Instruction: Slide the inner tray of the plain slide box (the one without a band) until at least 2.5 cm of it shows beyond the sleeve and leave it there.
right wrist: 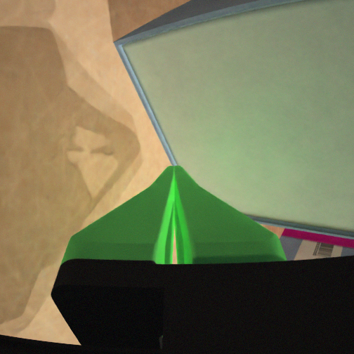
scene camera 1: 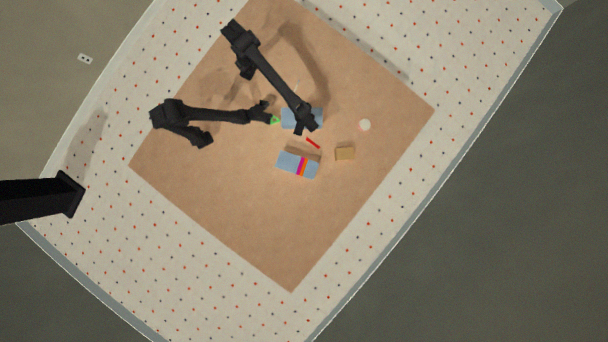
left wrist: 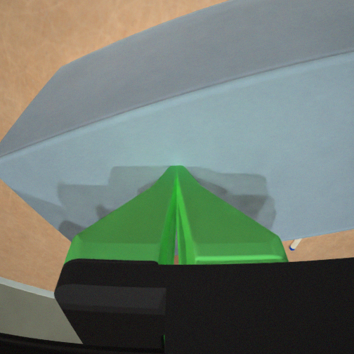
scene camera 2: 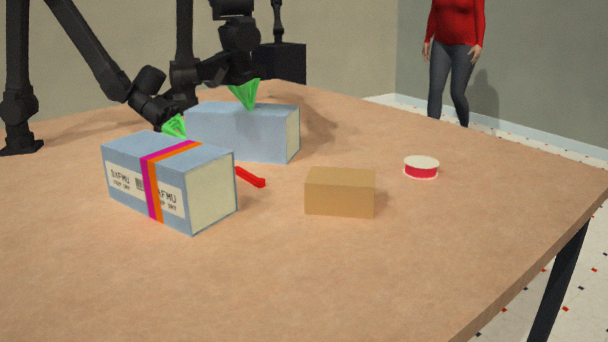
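Where they show: left gripper, between the fingertips: (scene camera 2: 250, 109); right gripper, between the fingertips: (scene camera 1: 279, 120); left arm's base, origin of its link: (scene camera 1: 249, 71); right arm's base, origin of its link: (scene camera 1: 204, 140) (scene camera 2: 22, 150).
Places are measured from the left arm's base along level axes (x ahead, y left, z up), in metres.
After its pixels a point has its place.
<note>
The plain slide box (scene camera 1: 287, 119) {x 0.420, y -0.205, z 0.114 m} (scene camera 2: 220, 135) {x 0.488, y -0.213, z 0.060 m} (left wrist: 280, 120) is a blue-grey sleeve lying flat. Its cream tray end (scene camera 2: 293, 133) {x 0.604, y -0.086, z 0.057 m} (right wrist: 260, 110) looks flush with the sleeve rim at both ends. My left gripper (scene camera 2: 249, 108) {x 0.528, y -0.149, z 0.115 m} (left wrist: 176, 176) is shut and empty, pointing down with its tips at the sleeve's top face. My right gripper (scene camera 1: 278, 120) {x 0.359, y -0.219, z 0.021 m} (scene camera 2: 185, 137) {x 0.359, y -0.219, z 0.021 m} (right wrist: 174, 177) is shut and empty, its tips close to the edge of the tray end at the box's left end in scene camera 1; whether they touch is unclear. The banded box (scene camera 1: 286, 162) {x 0.536, y -0.448, z 0.115 m} (scene camera 2: 125, 144) {x 0.527, y -0.471, z 0.114 m} carries a magenta and orange band.
A red bar (scene camera 1: 313, 143) {x 0.633, y -0.252, z 0.013 m} (scene camera 2: 250, 177) {x 0.644, y -0.259, z 0.011 m} lies between the boxes. A tan block (scene camera 1: 345, 153) {x 0.851, y -0.221, z 0.060 m} (scene camera 2: 340, 200) {x 0.873, y -0.255, z 0.032 m} and a red-and-white round tin (scene camera 1: 364, 124) {x 0.884, y 0.020, z 0.026 m} (scene camera 2: 421, 170) {x 0.903, y -0.008, z 0.019 m} stand to the right. A thin white stick (scene camera 1: 297, 86) {x 0.350, y 0.047, z 0.008 m} (left wrist: 296, 244) lies beyond the plain box.
</note>
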